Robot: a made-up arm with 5 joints.
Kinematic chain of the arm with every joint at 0, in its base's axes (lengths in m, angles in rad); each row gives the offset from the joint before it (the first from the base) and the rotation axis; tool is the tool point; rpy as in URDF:
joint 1: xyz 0.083 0 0.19 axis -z
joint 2: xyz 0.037 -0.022 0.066 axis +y
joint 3: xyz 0.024 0 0.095 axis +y
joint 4: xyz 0.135 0 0.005 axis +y
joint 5: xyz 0.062 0.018 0 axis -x
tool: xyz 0 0 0 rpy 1.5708 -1.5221 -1.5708
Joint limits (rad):
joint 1: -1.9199..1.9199
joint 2: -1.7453..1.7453
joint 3: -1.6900..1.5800
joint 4: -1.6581..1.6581
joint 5: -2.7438..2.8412
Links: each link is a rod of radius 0.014 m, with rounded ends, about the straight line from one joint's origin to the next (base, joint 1, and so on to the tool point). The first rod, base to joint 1, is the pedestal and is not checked.
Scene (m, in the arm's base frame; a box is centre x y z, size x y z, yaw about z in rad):
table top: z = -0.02
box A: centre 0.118 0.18 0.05 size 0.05 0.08 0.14 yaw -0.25
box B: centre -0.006 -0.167 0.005 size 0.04 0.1 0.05 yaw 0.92
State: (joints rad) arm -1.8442 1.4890 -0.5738 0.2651 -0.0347
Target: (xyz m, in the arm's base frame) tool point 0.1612 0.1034 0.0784
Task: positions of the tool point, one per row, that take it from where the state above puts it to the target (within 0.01 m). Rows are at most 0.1 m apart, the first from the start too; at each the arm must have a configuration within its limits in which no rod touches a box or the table.
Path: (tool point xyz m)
1: -0.0003 0.2841 0.1492
2: -0.0159 0.3072 0.2349
3: -0.0225 0.3016 0.3260
4: 0.0473 0.3188 0.2742
5: 0.1183 0.3078 0.2250
6: 0.1792 0.2716 0.1814
7: 0.2216 0.2176 0.1462
8: 0.2061 0.1834 0.1123
9: 0.1855 0.1444 0.0893
10: 0.1612 0.1034 0.0784

